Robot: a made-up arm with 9 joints.
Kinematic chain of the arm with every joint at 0, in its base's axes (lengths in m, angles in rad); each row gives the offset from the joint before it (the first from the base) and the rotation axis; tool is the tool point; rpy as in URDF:
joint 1: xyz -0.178 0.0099 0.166 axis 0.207 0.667 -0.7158
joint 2: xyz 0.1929 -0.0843 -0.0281 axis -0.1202 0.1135 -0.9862
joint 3: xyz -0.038 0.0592 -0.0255 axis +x
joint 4: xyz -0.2 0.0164 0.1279 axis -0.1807 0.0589 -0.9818
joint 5: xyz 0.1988 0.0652 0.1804 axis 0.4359 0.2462 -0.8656
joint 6: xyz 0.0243 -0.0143 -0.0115 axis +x
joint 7: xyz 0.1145 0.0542 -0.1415 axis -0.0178 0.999 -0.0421
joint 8: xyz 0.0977 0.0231 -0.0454 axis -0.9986 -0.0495 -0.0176
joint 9: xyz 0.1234 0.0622 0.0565 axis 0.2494 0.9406 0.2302
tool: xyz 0.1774 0.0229 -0.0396 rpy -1.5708 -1.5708 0
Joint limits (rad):
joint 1: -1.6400..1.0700
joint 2: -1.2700..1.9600
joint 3: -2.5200..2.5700
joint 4: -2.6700..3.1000
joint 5: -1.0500..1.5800
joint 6: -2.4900..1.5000
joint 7: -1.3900..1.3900
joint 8: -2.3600..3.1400
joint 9: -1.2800..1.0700
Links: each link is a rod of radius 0.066 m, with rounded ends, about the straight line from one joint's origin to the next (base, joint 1, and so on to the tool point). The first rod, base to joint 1, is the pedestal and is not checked.
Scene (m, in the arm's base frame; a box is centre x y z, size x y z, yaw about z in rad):
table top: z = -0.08
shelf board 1: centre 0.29 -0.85 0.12 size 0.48 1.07 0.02 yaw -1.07
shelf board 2: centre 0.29 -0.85 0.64 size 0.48 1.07 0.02 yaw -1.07
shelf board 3: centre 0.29 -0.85 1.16 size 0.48 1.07 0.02 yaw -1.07
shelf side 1: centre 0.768 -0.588 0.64 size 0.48 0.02 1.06 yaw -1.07
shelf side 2: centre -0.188 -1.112 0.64 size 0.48 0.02 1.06 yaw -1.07
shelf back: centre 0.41 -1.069 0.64 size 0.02 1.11 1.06 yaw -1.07
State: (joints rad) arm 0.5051 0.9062 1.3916 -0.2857 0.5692 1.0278 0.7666 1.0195 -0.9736
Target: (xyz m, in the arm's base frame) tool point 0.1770 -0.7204 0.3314
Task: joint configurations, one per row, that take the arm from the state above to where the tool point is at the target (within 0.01 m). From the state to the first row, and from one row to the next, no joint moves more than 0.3 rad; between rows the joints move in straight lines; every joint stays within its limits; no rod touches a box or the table.
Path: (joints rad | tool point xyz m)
1: 0.5946 0.6827 1.2318 -0.1839 0.5926 1.1659 0.7388 1.0641 -0.8963 | 0.1770 -0.7204 0.3314

